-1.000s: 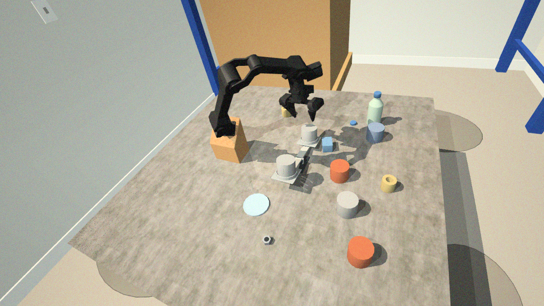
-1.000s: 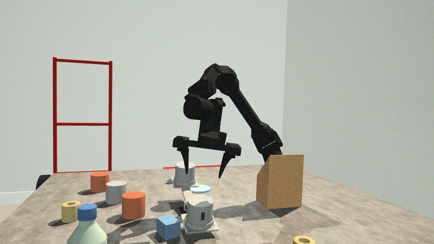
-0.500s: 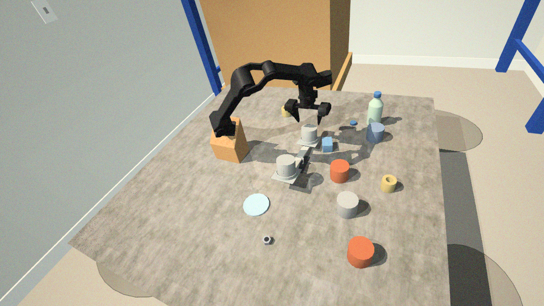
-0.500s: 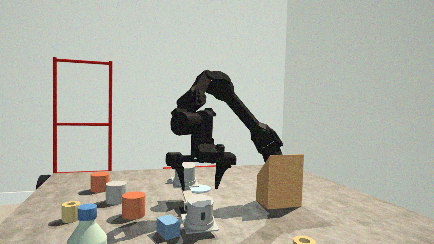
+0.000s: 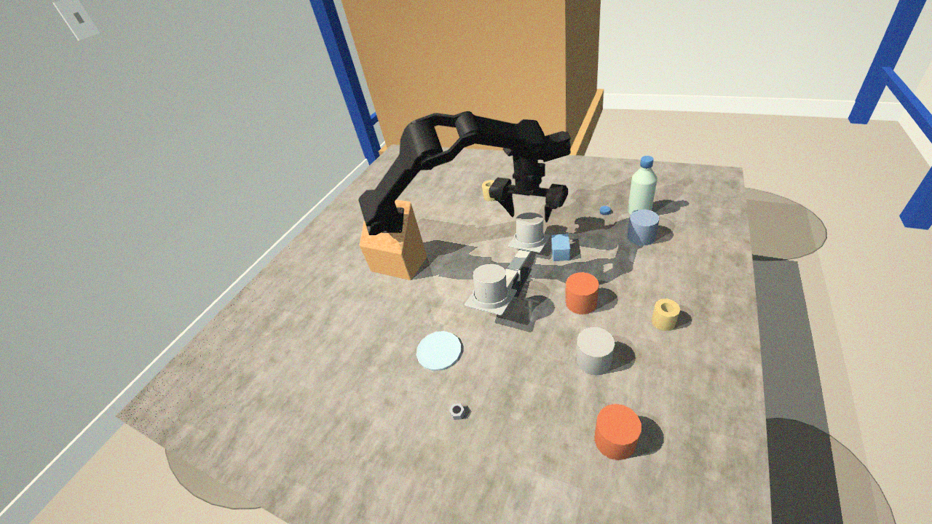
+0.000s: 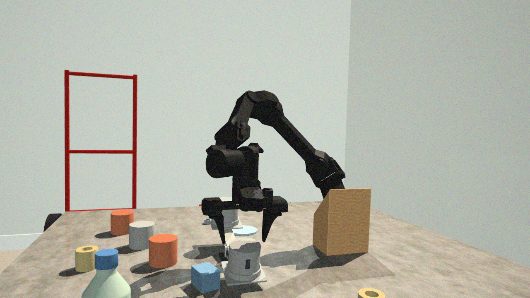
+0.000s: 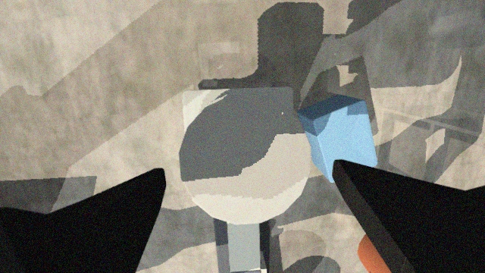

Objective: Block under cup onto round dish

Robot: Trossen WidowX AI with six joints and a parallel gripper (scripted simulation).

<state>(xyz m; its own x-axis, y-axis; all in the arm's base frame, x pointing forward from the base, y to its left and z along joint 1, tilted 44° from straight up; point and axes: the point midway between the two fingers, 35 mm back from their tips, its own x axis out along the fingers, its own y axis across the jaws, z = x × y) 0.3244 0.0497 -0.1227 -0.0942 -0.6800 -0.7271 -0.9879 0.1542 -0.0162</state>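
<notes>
Right now the mint-green block is 50 mm below my gripper tip. From my gripper tip the other things lie so: blue cylinder: 260 mm ahead, 80 mm to the left, 60 mm below; blue block: 80 mm ahead, 70 mm below, 20 mm to the right; pale blue round dish: 380 mm to the right, 130 mm behind, 90 mm below.
</notes>
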